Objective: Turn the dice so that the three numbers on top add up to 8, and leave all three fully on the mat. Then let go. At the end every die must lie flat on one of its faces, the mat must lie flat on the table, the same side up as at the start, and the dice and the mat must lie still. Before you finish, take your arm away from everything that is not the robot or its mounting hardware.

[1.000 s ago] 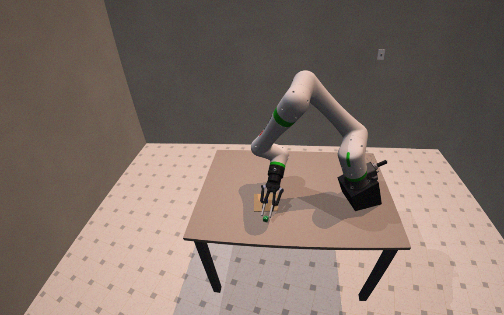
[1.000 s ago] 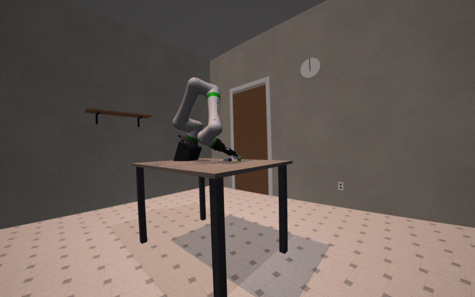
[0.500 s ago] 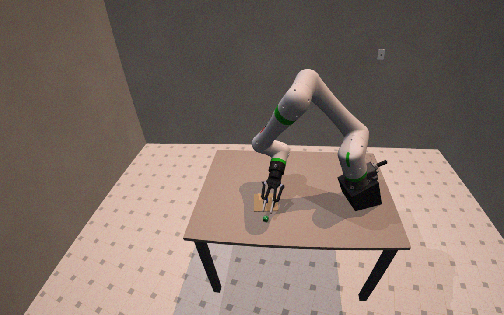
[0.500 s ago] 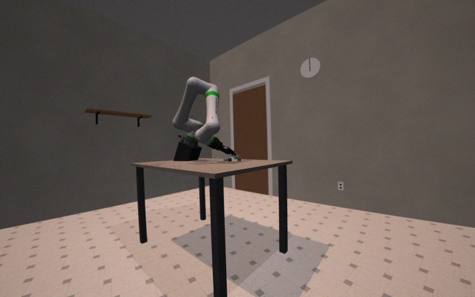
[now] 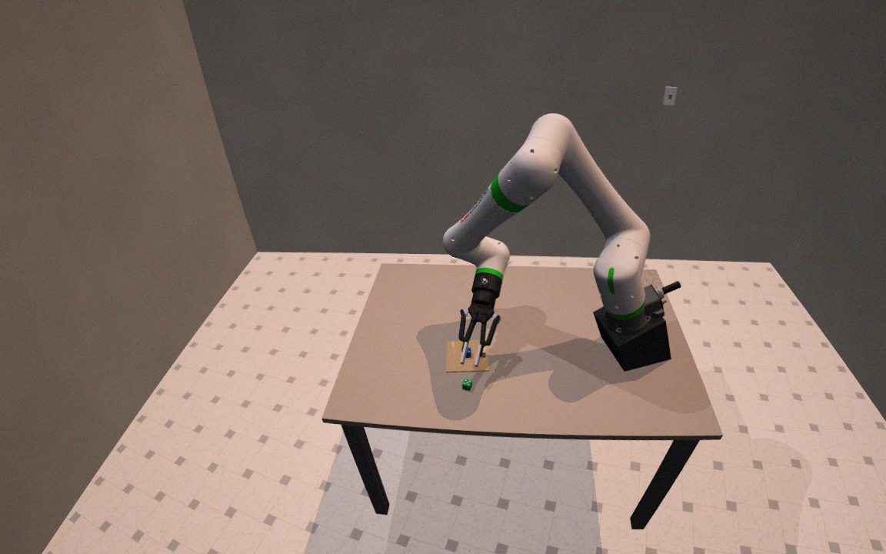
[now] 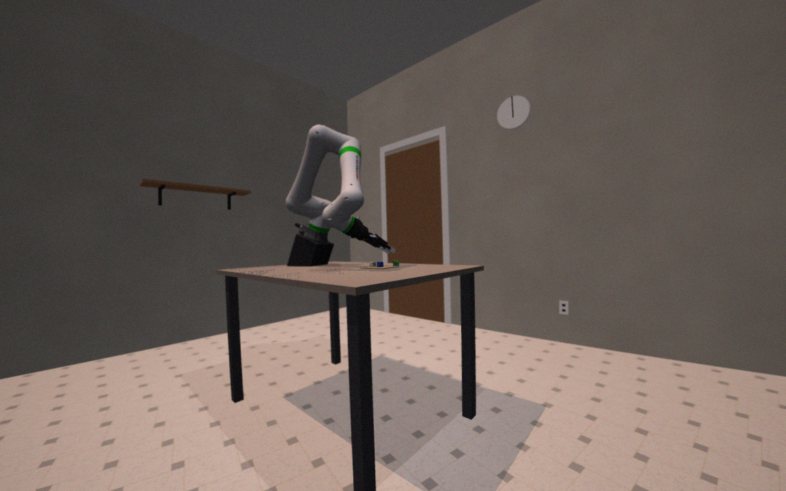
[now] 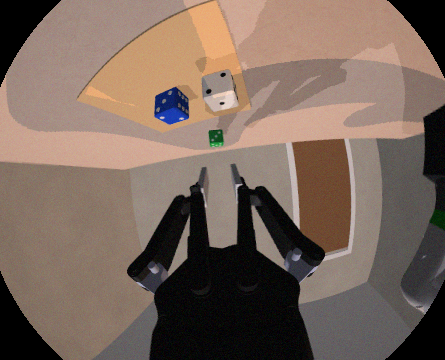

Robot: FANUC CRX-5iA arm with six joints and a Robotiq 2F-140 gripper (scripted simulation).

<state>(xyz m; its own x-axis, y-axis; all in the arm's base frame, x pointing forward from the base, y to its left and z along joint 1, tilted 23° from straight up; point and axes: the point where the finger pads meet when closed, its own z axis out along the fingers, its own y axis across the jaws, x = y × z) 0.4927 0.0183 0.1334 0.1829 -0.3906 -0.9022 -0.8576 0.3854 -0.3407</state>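
Now: hand 8 cm above the green die, 5 cm to the right of it and 2 cm short of it. From my hand the other things lie so: mat 9 cm below, 8 cm to the right, 1 cm ahead; blue die 8 cm to the right, 8 cm below, 1 cm ahead; white die 8 cm to the right, 8 cm below, 4 cm behind.
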